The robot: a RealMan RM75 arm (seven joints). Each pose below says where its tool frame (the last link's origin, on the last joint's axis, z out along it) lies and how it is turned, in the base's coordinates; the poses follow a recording.
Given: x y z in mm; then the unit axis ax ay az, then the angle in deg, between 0 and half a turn.
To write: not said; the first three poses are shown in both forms.
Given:
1: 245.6, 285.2, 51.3, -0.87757, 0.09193, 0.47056, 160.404
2: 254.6, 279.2, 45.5, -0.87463, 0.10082, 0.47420, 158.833
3: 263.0, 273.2, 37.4, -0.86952, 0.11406, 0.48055, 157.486
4: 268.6, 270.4, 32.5, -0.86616, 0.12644, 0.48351, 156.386
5: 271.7, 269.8, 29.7, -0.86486, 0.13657, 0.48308, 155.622
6: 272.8, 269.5, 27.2, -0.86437, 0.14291, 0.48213, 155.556
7: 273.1, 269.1, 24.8, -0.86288, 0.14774, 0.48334, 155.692
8: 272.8, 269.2, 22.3, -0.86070, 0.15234, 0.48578, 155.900
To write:
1: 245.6, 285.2, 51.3, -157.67, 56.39, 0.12
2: 254.6, 279.2, 45.5, -155.84, 56.92, 0.09
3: 263.0, 273.2, 37.4, -154.62, 57.94, -0.73
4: 268.6, 270.4, 32.5, -153.86, 58.56, -1.78
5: 271.7, 269.8, 29.7, -153.59, 58.73, -2.90
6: 272.8, 269.5, 27.2, -154.14, 58.79, -4.04
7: 273.1, 269.1, 24.8, -154.80, 59.09, -4.99
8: 272.8, 269.2, 22.3, -155.54, 59.54, -5.94
